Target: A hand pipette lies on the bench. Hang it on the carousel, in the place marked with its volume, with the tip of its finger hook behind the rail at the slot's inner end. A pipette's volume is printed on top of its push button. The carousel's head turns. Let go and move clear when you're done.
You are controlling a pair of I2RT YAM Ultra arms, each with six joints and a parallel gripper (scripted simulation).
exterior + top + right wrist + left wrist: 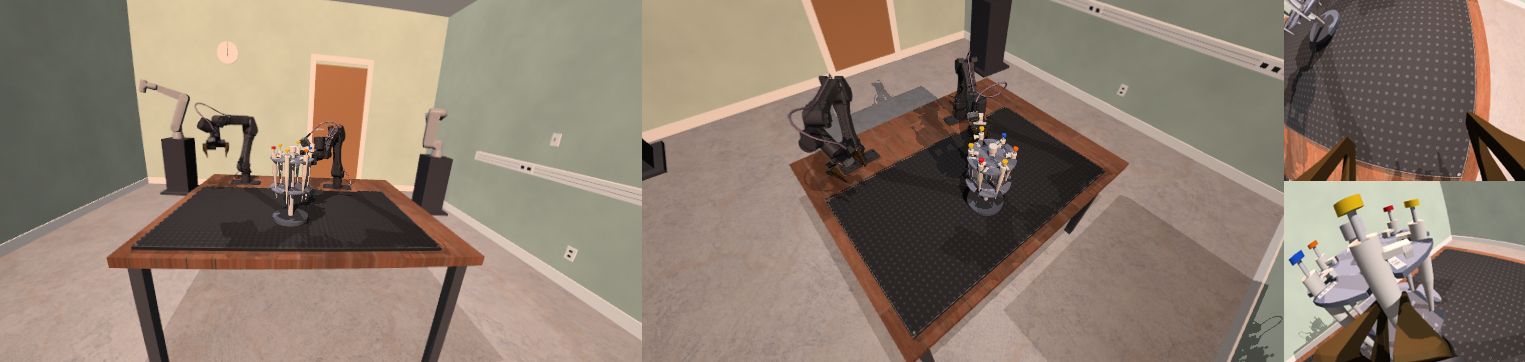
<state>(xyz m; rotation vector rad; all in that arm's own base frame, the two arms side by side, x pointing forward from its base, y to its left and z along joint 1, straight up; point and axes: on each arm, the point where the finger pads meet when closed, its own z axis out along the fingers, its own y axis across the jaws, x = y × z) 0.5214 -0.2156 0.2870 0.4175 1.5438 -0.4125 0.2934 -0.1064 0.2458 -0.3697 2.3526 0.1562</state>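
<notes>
The pipette lies 2 cm below my left hand, 1 cm to the right of it and 1 cm behind it.
</notes>
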